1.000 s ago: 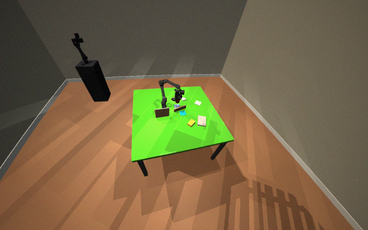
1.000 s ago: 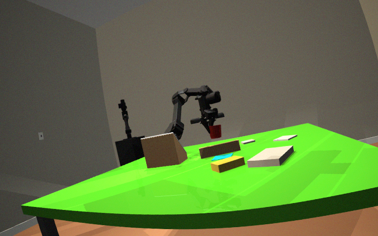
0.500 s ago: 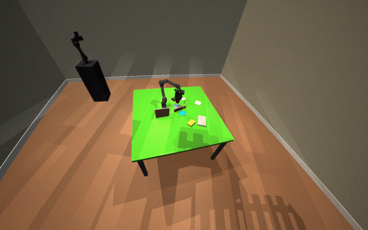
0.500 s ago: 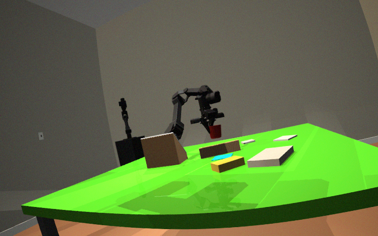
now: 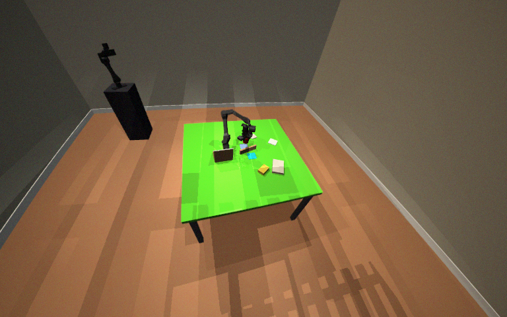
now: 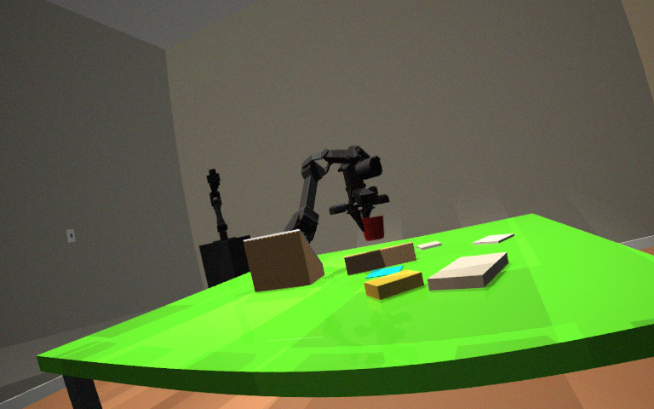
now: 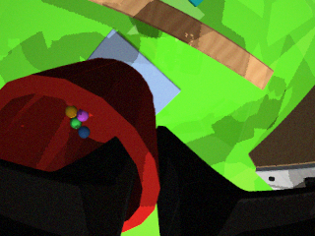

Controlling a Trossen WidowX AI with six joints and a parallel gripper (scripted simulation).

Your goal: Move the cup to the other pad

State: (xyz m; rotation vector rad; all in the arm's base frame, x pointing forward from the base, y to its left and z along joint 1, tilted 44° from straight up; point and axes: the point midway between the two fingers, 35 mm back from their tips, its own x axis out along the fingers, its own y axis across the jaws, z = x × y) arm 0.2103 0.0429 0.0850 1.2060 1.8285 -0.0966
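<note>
Now: the cyan pad 80 mm ahead of my gripper tip, 120 mm to the right of it and 120 mm below it. The rest, counted from my gripper tip: low wooden bar: 40 mm ahead, 40 mm to the right, 100 mm below; then yellow block: 150 mm ahead, 340 mm to the right, 100 mm below; then pale blue-grey pad: 10 mm ahead, 40 mm to the left, 120 mm below.
</note>
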